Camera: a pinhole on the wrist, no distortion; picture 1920 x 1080 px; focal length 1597.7 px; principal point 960.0 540.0 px. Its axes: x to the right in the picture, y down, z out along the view. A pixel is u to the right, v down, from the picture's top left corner.
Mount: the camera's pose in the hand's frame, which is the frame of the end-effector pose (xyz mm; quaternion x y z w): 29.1 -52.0 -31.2 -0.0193 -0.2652 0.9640 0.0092
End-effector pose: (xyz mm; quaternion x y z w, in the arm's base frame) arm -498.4 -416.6 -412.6 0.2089 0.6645 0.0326 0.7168
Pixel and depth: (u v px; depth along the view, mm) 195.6 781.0 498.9
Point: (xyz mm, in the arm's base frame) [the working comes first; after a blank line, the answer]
In the camera's frame: -238.7 75.3 498.9

-203.5 -775.1 -762.4
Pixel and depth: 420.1 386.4 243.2
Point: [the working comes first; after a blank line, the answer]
In the camera's frame: -82.2 -23.4 243.2

-337.6 -577.3 -556.2
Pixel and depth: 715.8 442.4 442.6
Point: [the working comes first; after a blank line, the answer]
In the camera's frame: -67.6 -27.0 442.6

-196.2 -718.5 -563.3
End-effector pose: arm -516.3 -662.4 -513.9 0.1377 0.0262 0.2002 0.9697
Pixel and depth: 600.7 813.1 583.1
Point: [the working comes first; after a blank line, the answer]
In the camera's frame: -131.1 99.7 583.1

-180.3 -1104.9 -229.1
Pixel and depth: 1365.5 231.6 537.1
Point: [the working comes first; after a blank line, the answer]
In the camera's frame: 136.3 -103.7 537.1

-495.0 -1042.1 -119.5
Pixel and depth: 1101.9 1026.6 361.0
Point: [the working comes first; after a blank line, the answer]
In the camera's frame: 32.1 109.9 361.0

-384.5 -1017.8 -392.8
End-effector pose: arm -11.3 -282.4 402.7 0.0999 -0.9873 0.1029 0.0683
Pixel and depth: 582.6 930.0 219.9
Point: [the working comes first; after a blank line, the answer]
In the camera's frame: -51.9 53.7 219.9

-50.8 -527.3 326.2
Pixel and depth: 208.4 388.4 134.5
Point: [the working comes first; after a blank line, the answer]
In the camera's frame: -63.3 -12.8 134.5

-82.6 -425.4 347.3
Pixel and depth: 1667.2 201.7 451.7
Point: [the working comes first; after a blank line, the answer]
In the camera's frame: 199.9 -95.6 451.7

167.7 -521.3 23.4
